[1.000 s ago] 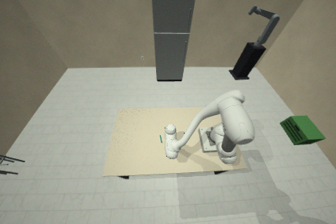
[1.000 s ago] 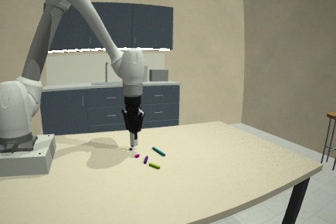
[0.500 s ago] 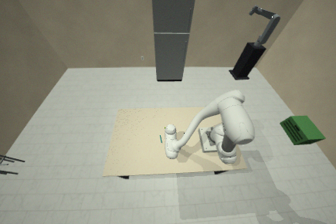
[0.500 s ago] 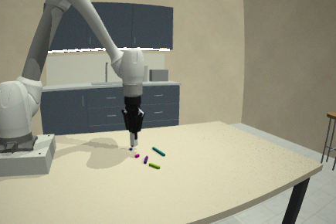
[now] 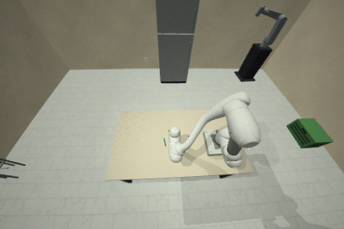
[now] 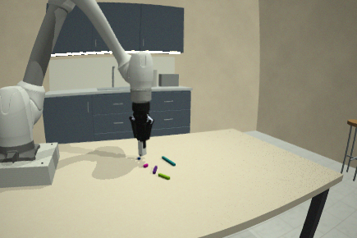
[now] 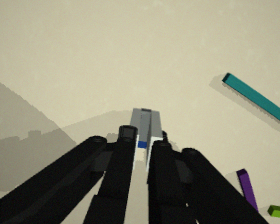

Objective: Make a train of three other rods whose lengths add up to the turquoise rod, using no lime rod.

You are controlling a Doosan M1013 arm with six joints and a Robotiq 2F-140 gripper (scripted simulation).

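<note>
Now: hand 3 cm above the grey rod. Round my hand: turquoise rod: 9 cm to the right, 9 cm ahead, 4 cm below; small blue rod: 4 cm below, 2 cm behind, 1 cm to the right; magenta rod: 10 cm to the right, 4 cm below, 2 cm behind.
</note>
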